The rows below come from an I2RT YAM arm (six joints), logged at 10 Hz.
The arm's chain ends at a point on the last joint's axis. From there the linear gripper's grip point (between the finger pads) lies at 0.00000 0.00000 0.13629 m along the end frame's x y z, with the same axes.
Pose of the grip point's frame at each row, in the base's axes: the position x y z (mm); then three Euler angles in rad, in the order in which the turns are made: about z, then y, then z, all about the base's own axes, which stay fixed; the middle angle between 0 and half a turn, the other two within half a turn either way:
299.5 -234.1 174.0 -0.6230 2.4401 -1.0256
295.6 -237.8 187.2 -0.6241 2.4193 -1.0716
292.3 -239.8 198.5 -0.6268 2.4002 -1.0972
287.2 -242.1 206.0 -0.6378 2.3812 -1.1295
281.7 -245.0 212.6 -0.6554 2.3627 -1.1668
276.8 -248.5 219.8 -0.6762 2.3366 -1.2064
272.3 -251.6 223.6 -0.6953 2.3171 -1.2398
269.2 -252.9 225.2 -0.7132 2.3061 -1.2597
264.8 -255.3 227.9 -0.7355 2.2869 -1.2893
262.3 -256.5 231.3 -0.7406 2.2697 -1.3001
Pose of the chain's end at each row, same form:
253.9 -158.9 278.1 -0.6230 2.4401 -1.0256
252.5 -158.7 289.5 -0.6241 2.4193 -1.0716
250.3 -157.9 299.0 -0.6268 2.4002 -1.0972
247.1 -157.2 304.8 -0.6378 2.3812 -1.1295
244.1 -157.0 309.6 -0.6554 2.3627 -1.1668
241.8 -156.7 314.3 -0.6762 2.3366 -1.2064
239.8 -157.0 316.1 -0.6953 2.3171 -1.2398
238.3 -156.7 316.6 -0.7132 2.3061 -1.2597
236.2 -156.5 317.4 -0.7355 2.2869 -1.2893
234.4 -156.0 319.0 -0.7406 2.2697 -1.3001

